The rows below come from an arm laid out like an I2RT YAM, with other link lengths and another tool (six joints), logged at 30 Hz.
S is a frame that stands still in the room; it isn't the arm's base.
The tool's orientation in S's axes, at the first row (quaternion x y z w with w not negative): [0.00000 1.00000 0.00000 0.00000]
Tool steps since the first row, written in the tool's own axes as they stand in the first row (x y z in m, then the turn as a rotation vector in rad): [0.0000 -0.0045 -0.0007 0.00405 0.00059 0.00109]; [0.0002 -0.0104 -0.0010 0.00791 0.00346 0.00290]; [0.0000 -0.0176 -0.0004 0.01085 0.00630 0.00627]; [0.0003 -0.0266 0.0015 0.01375 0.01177 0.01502]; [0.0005 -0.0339 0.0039 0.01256 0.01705 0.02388]
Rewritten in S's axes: [0.0000 -0.0045 0.0007 -0.00405 0.00059 -0.00109]; [-0.0002 -0.0104 0.0010 -0.00791 0.00346 -0.00290]; [0.0000 -0.0176 0.0004 -0.01085 0.00630 -0.00627]; [-0.0003 -0.0266 -0.0015 -0.01375 0.01177 -0.01502]; [-0.0005 -0.0339 -0.0039 -0.01256 0.01705 -0.02388]
